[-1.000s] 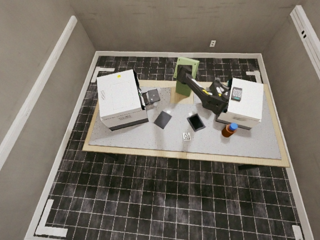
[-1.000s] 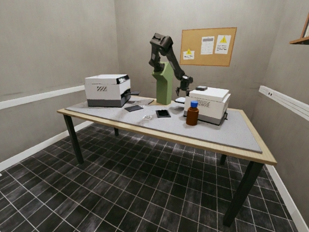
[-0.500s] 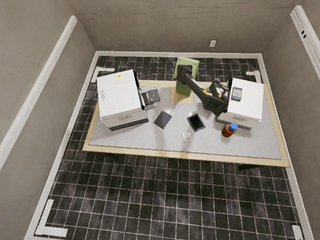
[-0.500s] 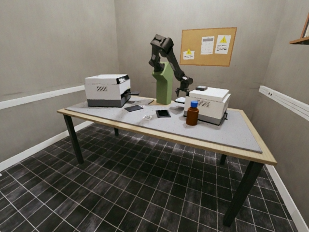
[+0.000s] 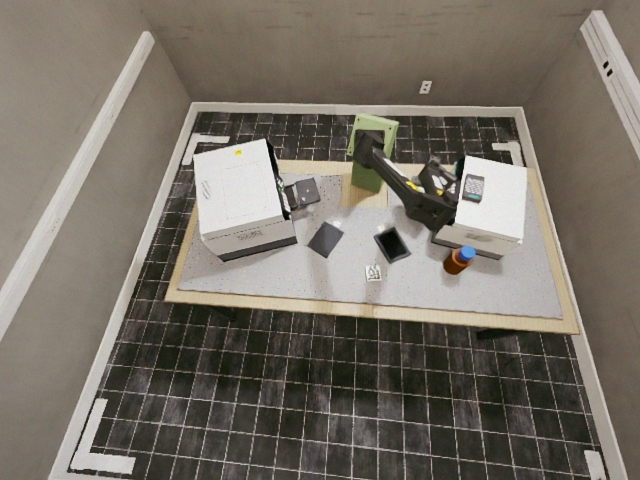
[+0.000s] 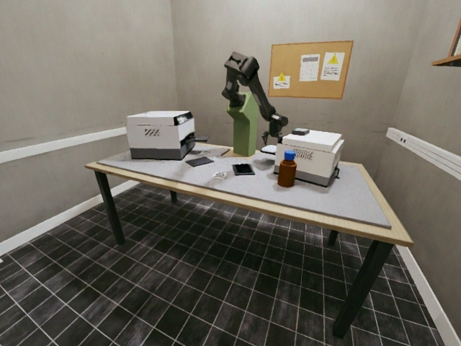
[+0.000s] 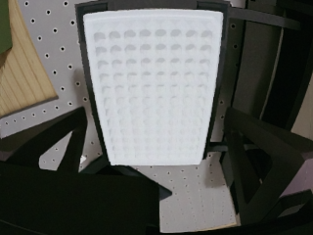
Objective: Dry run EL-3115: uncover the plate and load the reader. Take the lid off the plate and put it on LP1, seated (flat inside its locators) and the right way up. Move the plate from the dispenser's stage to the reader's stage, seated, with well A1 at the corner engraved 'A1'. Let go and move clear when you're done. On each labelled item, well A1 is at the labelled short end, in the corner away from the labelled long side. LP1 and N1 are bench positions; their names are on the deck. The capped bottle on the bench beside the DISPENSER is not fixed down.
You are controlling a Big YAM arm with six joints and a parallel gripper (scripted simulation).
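Right now the white well plate is 2 cm below my hand. The rest, counted from my hand: brown capped bottle (32 cm ahead, 14 cm to the left, 1 cm below); dark flat lid (22 cm ahead, 14 cm to the right, 11 cm below).
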